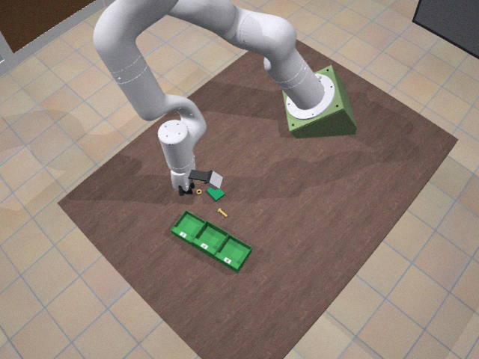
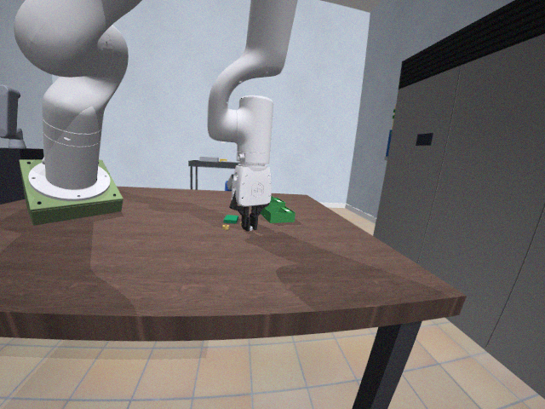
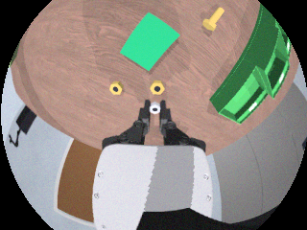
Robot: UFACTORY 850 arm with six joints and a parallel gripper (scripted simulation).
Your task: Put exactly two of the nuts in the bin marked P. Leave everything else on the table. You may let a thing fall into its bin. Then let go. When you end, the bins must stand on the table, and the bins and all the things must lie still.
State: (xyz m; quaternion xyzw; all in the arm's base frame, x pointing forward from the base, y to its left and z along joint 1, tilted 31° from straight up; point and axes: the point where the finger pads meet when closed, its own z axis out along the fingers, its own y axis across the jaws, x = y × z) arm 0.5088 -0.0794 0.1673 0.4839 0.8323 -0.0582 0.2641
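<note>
Right now my hand is 10 cm short of the green three-compartment bin and 19 cm to the right of it. The rest, counted from my hand: grey nut 2 cm below; green block 5 cm behind, 8 cm to the left, 2 cm below; yellow bolt 14 cm to the left, 2 cm below.
</note>
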